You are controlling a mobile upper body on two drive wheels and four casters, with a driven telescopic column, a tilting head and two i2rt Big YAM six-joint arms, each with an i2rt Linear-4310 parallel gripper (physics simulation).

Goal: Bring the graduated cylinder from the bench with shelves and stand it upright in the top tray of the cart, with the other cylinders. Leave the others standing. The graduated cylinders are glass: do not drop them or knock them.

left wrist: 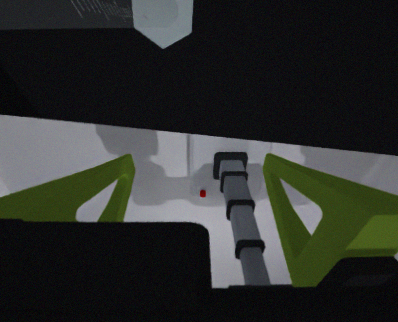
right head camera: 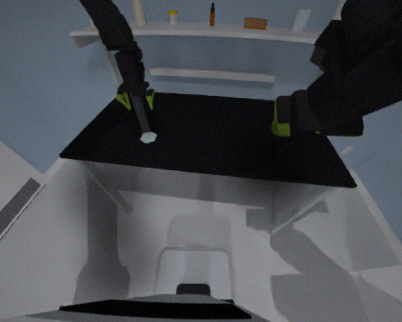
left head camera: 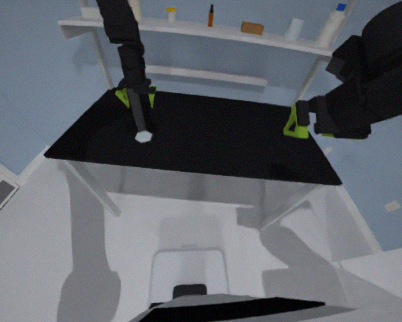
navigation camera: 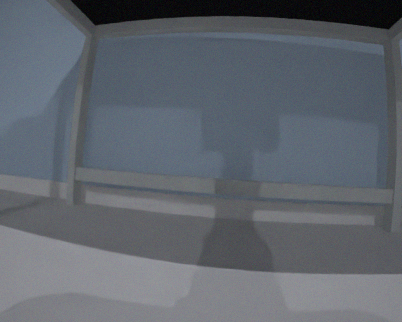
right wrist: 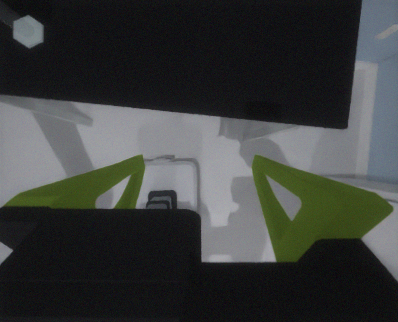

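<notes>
The graduated cylinder, a dark see-through tube with a pale hexagonal base, stands upright on the black bench top, in the left part of the head views. My left gripper is open at the cylinder's upper part, its green fingers on either side of the tube in the head views; nothing is gripped. My right gripper is open and empty near the bench's right end. I cannot make out the cart or other cylinders.
Above the bench, a shelf bears a yellow-capped jar, an amber bottle, a brown box and a blue-capped bottle. A dark-panelled white object is at far left.
</notes>
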